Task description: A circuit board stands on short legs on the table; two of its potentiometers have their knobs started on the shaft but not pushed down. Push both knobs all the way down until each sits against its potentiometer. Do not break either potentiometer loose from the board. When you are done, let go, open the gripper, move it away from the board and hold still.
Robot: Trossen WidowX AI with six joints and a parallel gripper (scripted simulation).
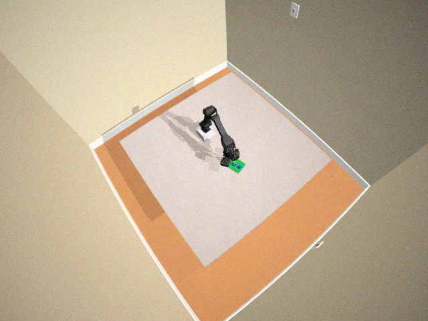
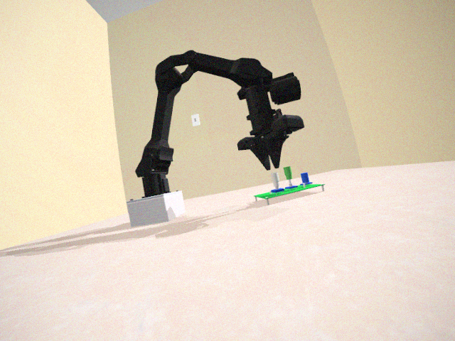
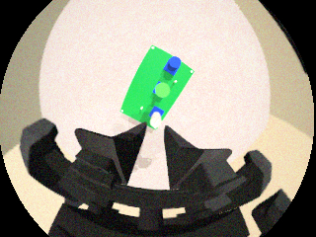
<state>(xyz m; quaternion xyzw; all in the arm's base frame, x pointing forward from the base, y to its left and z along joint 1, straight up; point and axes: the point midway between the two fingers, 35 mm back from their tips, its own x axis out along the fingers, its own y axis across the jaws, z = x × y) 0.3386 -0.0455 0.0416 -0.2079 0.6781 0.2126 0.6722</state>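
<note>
Right now the green knob is 4 cm ahead of my gripper tip, 3 cm to the left of it and 2 cm below it. From my gripper tip the other things lie so: white knob 2 cm below.
</note>
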